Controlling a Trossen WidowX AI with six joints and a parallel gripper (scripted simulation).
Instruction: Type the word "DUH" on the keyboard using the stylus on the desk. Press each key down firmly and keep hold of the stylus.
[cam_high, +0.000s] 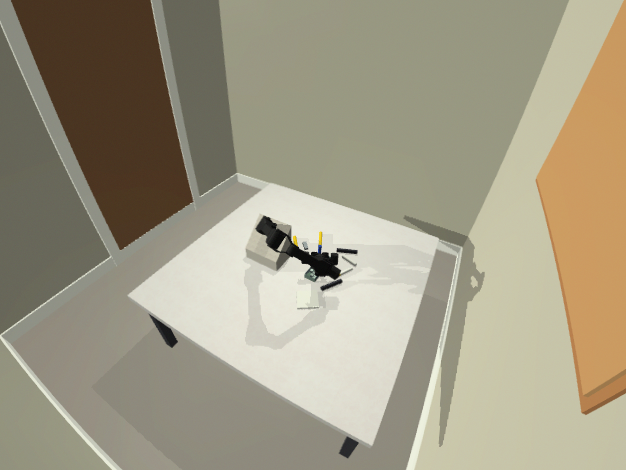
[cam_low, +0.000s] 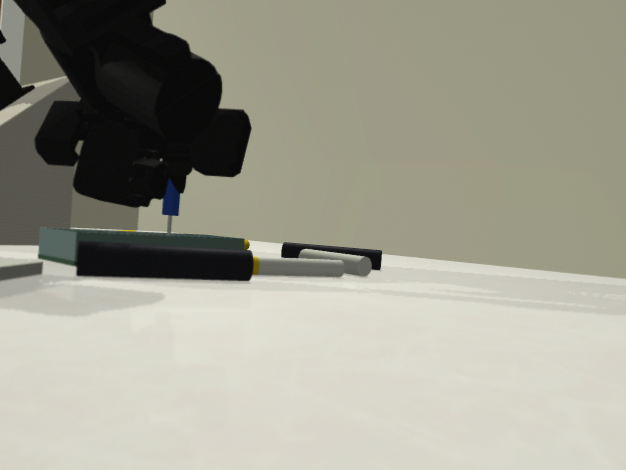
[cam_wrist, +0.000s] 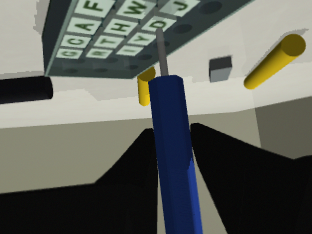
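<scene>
Now: the white cylinder 140 mm ahead of my gripper tip, 70 mm below it and 10 mm to the right of it. Also, from my gripper tip: stylus tip 50 mm below; then small grey block 130 mm behind, 90 mm to the left, 70 mm below; then blue stylus 10 mm below.
</scene>
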